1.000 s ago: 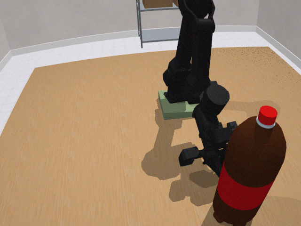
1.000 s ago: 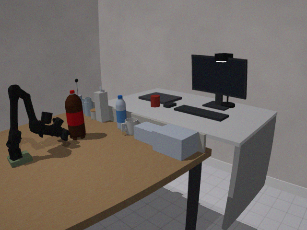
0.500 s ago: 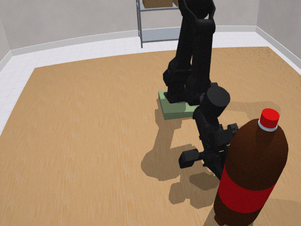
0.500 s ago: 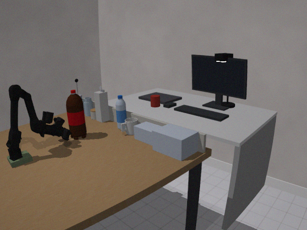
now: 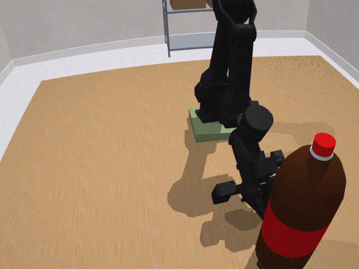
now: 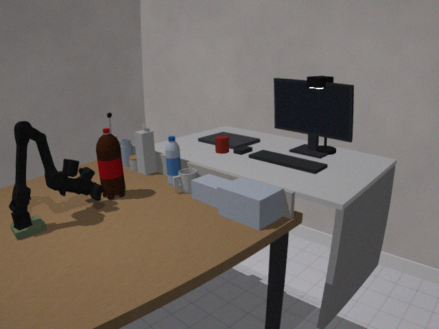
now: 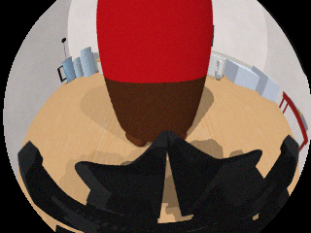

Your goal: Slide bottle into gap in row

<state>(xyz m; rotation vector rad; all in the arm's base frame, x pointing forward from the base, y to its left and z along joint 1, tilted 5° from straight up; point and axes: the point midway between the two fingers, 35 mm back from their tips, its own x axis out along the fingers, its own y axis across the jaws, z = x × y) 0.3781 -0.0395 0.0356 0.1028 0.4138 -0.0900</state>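
Now: the cola bottle 90 mm above my hand and 80 mm ahead of it. From my hand the other things lie so: water bottle: 350 mm ahead, 140 mm to the right, 50 mm above; jar: 430 mm ahead, 280 mm to the left, 10 mm above; grey box: 600 mm to the right, 220 mm ahead.
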